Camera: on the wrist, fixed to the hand. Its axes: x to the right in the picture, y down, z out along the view.
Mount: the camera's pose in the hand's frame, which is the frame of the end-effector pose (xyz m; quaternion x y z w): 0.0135 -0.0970 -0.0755 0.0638 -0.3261 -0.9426 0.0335
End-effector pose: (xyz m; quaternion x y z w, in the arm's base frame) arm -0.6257 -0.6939 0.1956 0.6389 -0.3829 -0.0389 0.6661
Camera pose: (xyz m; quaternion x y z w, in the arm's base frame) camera -0.5315 -0.6567 0.1246 -0.4121 -0.3697 0.8131 0.1800
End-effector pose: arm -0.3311 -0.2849 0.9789 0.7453 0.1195 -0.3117 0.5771
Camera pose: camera -0.3481 -0.1872 0.9051 0.1525 -0.4984 0.8051 0.2831
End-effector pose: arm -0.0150 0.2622 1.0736 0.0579 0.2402 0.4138 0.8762
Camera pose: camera 0.0246 0.2019 0.9732 -0.0336 -0.1967 -0.8462 0.4940
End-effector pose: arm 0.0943 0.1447 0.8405 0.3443 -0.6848 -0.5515 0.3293
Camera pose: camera 0.1602 0.0785 0.7594 -0.4982 -0.1590 0.3974 0.7540
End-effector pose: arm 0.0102 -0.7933 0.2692 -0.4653 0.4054 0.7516 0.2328
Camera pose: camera 0.1131 -0.8014 0.2011 -0.1378 -0.4530 -0.0684 0.8782
